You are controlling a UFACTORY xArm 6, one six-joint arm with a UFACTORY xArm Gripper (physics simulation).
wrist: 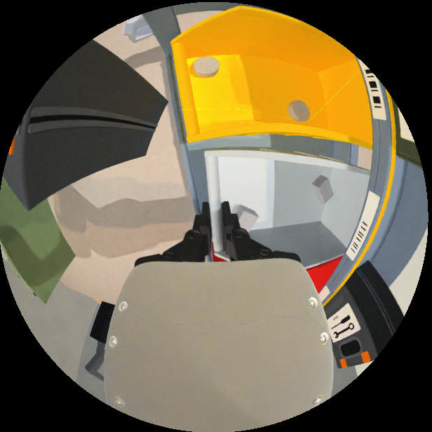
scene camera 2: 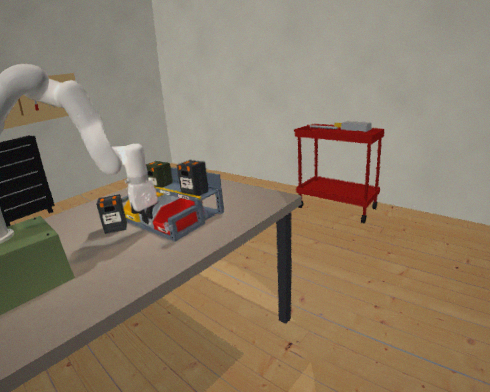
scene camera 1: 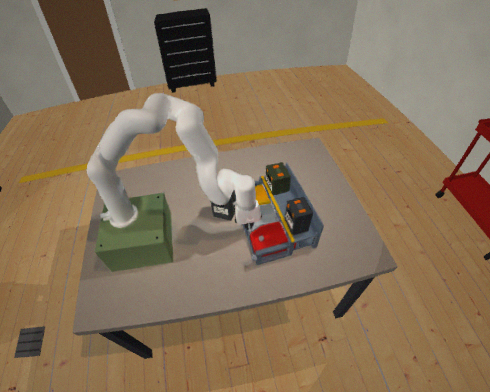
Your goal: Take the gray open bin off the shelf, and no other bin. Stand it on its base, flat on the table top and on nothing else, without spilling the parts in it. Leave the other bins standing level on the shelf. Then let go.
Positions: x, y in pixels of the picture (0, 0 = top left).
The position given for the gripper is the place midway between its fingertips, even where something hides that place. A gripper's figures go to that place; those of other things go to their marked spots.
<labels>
The gripper [wrist: 215, 213]: 0.14 m from the lens. A gray open bin [wrist: 276, 184] is 0.16 m from the lens. A yellow bin [wrist: 262, 69]: 0.17 m from the lens.
</labels>
